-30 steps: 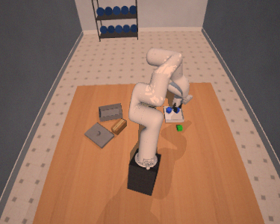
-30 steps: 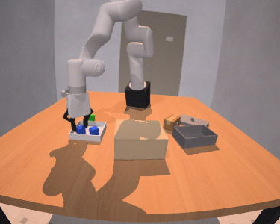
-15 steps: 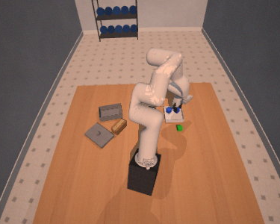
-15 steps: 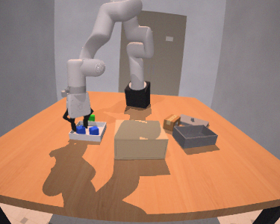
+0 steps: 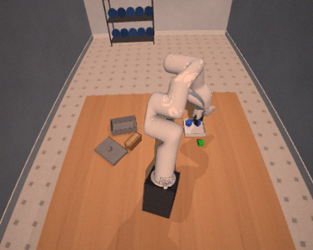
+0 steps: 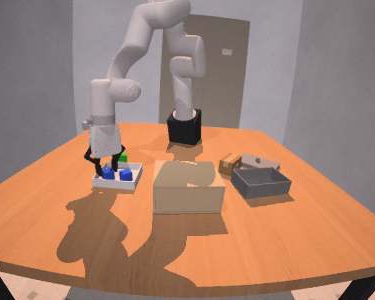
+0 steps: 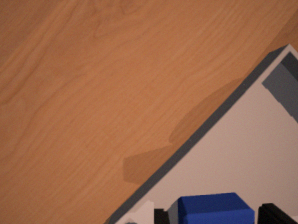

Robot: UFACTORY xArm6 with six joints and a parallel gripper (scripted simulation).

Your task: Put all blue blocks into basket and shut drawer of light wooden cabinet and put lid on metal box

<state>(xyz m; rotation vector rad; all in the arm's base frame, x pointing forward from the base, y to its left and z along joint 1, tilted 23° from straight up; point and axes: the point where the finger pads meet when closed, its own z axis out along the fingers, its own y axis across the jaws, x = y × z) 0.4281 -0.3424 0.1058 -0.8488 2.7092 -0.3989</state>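
My hand is 20 mm past the white basket, 40 mm to the right of it and 40 mm above it. Also, from my hand: green block (170 mm behind, 40 mm to the left, 30 mm below); then drawer (100 mm ahead, 250 mm to the left, 10 mm below); then light wooden cabinet (120 mm ahead, 240 mm to the left, 10 mm below).
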